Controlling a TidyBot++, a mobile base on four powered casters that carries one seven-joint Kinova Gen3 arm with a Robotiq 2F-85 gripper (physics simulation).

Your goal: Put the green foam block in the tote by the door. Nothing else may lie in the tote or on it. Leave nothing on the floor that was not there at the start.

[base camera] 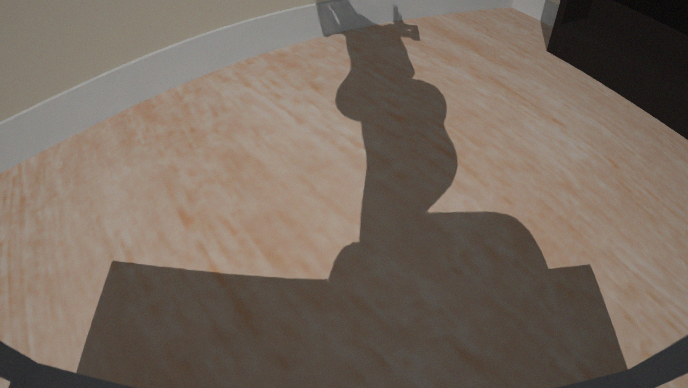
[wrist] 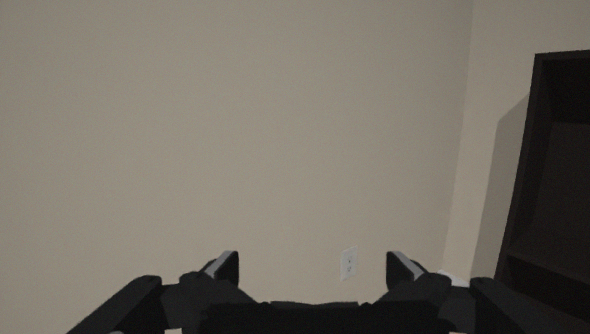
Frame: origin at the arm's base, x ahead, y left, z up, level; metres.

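Seen in the pictures: gripper, fingertip midpoint: (wrist: 311,268).
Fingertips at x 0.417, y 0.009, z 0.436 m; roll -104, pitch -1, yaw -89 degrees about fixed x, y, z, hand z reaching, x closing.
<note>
A point is followed by its place in that frame.
My gripper (wrist: 311,268) {x 0.417, y 0.009, z 0.436 m} is open, its two fingers wide apart with no object between them. It faces a plain beige wall in the wrist view. The green foam block, the tote and the door do not show in the base camera view or the wrist view.
A dark shelf unit (wrist: 520,165) {x 1.025, y -0.603, z 0.353 m} (base camera: 625,75) {x 0.836, y -0.750, z -0.339 m} stands at the right, near a room corner. A beige wall (wrist: 250,125) {x 0.877, y 0.144, z 0.477 m} (base camera: 100,40) {x 0.665, y 0.428, z -0.243 m} with a white baseboard (base camera: 150,65) {x 0.703, y 0.355, z -0.327 m} runs along the left and ahead. A white outlet (wrist: 349,263) {x 1.068, y -0.122, z 0.005 m} is on the wall. The robot's shadow lies across the wooden floor (base camera: 250,165) {x 0.492, y 0.113, z -0.396 m}.
</note>
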